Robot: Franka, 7 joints.
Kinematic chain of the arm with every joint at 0, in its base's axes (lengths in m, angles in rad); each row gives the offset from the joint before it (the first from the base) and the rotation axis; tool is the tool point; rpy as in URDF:
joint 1: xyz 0 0 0.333 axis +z
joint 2: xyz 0 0 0 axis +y
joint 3: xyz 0 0 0.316 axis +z
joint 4: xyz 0.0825 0 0 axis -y
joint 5: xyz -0.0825 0 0.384 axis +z
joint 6: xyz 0 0 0 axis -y
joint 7: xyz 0.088 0 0 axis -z
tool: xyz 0 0 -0.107 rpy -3.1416 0 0
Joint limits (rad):
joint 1: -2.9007..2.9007
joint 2: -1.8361..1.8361
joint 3: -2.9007..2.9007
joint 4: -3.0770..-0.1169
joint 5: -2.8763..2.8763
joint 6: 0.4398..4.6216
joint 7: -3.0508..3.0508
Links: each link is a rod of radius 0.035 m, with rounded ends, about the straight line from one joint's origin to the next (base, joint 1, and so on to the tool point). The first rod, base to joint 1, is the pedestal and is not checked.
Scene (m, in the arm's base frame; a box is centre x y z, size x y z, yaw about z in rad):
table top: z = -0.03
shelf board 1: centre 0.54 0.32 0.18 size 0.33 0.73 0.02 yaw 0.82
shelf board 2: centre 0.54 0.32 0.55 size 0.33 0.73 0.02 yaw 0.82
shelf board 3: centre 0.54 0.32 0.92 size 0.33 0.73 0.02 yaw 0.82
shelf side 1: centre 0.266 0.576 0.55 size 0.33 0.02 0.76 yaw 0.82
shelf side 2: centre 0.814 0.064 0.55 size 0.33 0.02 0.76 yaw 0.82
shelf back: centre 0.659 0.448 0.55 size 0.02 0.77 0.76 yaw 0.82
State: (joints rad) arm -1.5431 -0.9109 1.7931 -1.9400 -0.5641 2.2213 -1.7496
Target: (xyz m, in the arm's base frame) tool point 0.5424 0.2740 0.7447
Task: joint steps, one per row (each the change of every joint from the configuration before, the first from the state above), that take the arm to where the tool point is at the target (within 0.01 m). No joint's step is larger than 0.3 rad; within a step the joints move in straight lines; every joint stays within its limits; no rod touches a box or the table.
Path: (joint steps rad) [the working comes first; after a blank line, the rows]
Joints at the target: -1.4218 -0.7426 1.3601 -1.4644 -0.5926 2.2667 -1.7496
Straight joint move there: touches shelf board 2.

1: -0.0881 -0.1184 -0.2833 -0.2229 -0.2160 -0.1335 -0.0123
2: -0.0881 -0.1184 -0.2834 -0.2229 -0.2159 -0.1334 -0.0124
3: 0.2636 -0.0017 -0.2135 0.1756 0.2049 -0.0706 0.0124
4: 0.2636 -0.0016 -0.2135 0.1756 0.2050 -0.0706 0.0123
5: -0.1148 0.2042 0.2804 0.2851 -0.0032 0.2267 0.0000
6: -0.1149 0.2042 0.2803 0.2851 -0.0033 0.2268 0.0000

